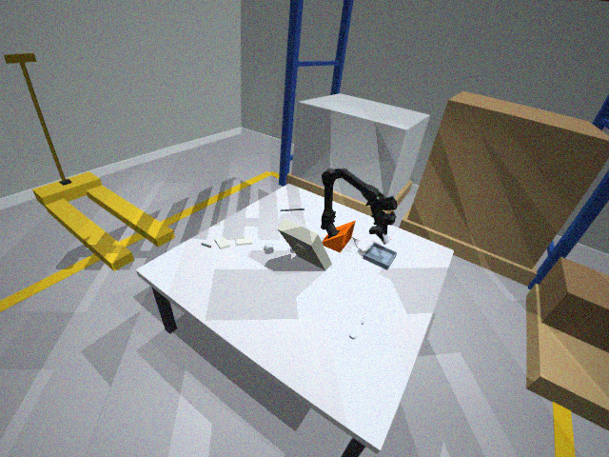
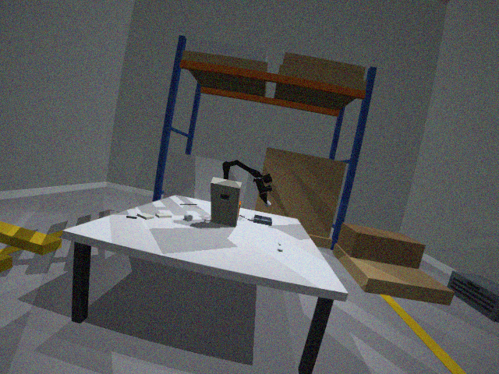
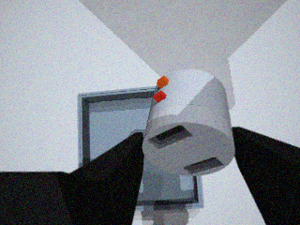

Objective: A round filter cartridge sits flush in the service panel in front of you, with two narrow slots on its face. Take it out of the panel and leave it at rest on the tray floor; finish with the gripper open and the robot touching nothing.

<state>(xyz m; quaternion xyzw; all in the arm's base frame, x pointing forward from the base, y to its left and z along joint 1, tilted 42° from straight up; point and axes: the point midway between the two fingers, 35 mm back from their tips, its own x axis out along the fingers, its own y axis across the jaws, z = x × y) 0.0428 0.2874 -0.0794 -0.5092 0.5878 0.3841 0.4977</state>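
Now: the dark tray 50 mm behind my gripper tip, 10 mm to the left of it and 160 mm below it. Also, from my gripper tip: round grey filter cartridge: right at my gripper tip; pale service panel: 270 mm ahead, 330 mm to the right.
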